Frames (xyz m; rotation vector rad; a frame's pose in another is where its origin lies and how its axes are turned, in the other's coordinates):
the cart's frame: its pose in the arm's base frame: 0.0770 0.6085 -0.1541 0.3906 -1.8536 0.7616
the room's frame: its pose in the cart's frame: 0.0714 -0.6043 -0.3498 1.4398 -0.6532 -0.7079
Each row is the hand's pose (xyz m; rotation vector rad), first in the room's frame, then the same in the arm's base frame.
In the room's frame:
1: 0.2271 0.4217 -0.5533 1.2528 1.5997 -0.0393
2: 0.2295 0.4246 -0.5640 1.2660 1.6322 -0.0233
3: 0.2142 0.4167 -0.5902 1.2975 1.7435 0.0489
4: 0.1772 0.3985 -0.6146 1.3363 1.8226 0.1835
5: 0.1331 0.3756 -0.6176 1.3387 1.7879 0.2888
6: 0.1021 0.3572 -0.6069 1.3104 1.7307 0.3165
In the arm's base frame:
1: 0.0263 0.3151 0.5699 -0.4355 -0.3980 -2.9455
2: 0.0176 0.3179 0.5766 -0.3806 -0.4054 -2.9462
3: 0.0029 0.3456 0.5787 -0.1898 -0.4050 -2.9470
4: -0.0077 0.3899 0.5639 -0.0048 -0.3409 -2.9052
5: -0.0023 0.4289 0.5334 0.0117 -0.2332 -2.8621
6: 0.0117 0.4506 0.5060 -0.0509 -0.1624 -2.8562

